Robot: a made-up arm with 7 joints. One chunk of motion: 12 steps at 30 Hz.
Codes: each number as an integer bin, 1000 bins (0 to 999) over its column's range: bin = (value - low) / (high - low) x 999, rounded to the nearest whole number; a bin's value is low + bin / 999 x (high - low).
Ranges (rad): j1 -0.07..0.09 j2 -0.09..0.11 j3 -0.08..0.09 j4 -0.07..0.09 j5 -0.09..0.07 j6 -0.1..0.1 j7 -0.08..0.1
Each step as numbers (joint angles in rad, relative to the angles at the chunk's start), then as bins.
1 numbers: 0.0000 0.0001 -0.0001 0.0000 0.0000 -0.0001 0.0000
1 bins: 437 450 470 437 562 499 444
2 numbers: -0.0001 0.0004 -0.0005 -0.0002 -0.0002 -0.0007 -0.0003
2 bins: 436 452 467 436 561 496 442
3 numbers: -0.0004 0.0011 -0.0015 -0.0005 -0.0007 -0.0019 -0.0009
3 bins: 435 455 461 434 558 490 439
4 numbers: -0.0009 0.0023 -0.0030 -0.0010 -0.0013 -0.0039 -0.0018
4 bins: 431 461 452 431 554 480 434
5 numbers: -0.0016 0.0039 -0.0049 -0.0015 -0.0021 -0.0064 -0.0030
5 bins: 427 469 441 428 549 468 427
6 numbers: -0.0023 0.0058 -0.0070 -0.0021 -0.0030 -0.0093 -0.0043
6 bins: 423 479 429 424 543 453 420
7 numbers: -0.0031 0.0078 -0.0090 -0.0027 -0.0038 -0.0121 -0.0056
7 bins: 418 489 417 420 538 439 413
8 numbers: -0.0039 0.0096 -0.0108 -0.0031 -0.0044 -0.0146 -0.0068
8 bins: 413 498 407 418 534 427 406
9 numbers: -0.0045 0.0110 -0.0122 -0.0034 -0.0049 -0.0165 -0.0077
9 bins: 409 504 398 416 531 417 401
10 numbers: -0.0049 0.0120 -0.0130 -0.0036 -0.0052 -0.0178 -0.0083
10 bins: 406 509 394 415 529 411 398
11 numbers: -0.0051 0.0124 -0.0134 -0.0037 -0.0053 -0.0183 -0.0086
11 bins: 405 511 391 414 529 408 396
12 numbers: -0.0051 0.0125 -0.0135 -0.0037 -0.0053 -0.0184 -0.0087
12 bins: 405 512 391 414 529 408 396
